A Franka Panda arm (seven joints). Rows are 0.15 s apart.
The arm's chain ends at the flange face. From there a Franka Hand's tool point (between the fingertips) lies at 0.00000 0.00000 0.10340 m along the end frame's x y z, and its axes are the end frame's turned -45 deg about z.
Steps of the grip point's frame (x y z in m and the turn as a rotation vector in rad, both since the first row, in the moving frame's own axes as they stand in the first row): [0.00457, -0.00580, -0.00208, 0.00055, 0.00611, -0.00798]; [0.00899, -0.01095, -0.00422, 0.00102, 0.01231, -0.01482]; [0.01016, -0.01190, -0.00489, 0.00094, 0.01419, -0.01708]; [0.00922, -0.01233, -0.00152, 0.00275, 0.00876, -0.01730]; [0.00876, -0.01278, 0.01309, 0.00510, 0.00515, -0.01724]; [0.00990, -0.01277, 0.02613, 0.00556, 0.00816, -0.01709]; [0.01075, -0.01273, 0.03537, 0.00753, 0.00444, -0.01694]
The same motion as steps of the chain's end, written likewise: [-0.00127, -0.00684, -0.00208, 0.00471, 0.00393, -0.00798]; [-0.00220, -0.01312, -0.00421, 0.00943, 0.00798, -0.01482]; [-0.00219, -0.01448, -0.00488, 0.01070, 0.00937, -0.01708]; [-0.00263, -0.01439, -0.00152, 0.00814, 0.00425, -0.01730]; [-0.00284, -0.01448, 0.01309, 0.00725, 0.00004, -0.01724]; [-0.00221, -0.01503, 0.02614, 0.00970, 0.00184, -0.01709]; [-0.00117, -0.01573, 0.03537, 0.00846, -0.00218, -0.01694]
